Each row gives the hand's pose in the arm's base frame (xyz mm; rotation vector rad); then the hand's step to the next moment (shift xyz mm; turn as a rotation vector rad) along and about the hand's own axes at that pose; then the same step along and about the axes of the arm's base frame.
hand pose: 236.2 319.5 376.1 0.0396 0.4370 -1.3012
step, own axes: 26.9 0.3 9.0 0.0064 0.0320 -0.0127
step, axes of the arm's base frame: 8.2 -27.1 -0.8 0.0275 0.0064 -0.0206
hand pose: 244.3 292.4 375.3 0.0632 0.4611 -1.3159
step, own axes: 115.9 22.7 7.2 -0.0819 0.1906 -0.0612
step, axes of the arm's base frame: 43.8 -102.3 -40.1 0.1472 0.1439 -0.0666
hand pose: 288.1 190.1 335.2 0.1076 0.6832 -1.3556
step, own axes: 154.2 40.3 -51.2 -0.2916 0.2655 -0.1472
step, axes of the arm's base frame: 25.5 -99.8 -132.0 0.1714 0.3809 -0.0523
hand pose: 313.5 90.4 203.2 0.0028 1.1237 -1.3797
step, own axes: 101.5 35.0 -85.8 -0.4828 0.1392 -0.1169
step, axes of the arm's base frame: -47.3 -16.4 -128.0 0.1337 0.4731 0.1563
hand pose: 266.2 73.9 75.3 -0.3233 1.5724 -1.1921
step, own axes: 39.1 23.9 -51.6 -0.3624 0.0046 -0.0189
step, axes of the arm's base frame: -50.1 9.4 -46.5 0.1228 0.2736 0.2044
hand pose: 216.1 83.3 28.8 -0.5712 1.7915 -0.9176
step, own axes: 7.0 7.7 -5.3 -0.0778 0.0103 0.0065
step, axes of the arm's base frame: -7.4 1.2 -9.0 0.0364 0.0609 0.0342
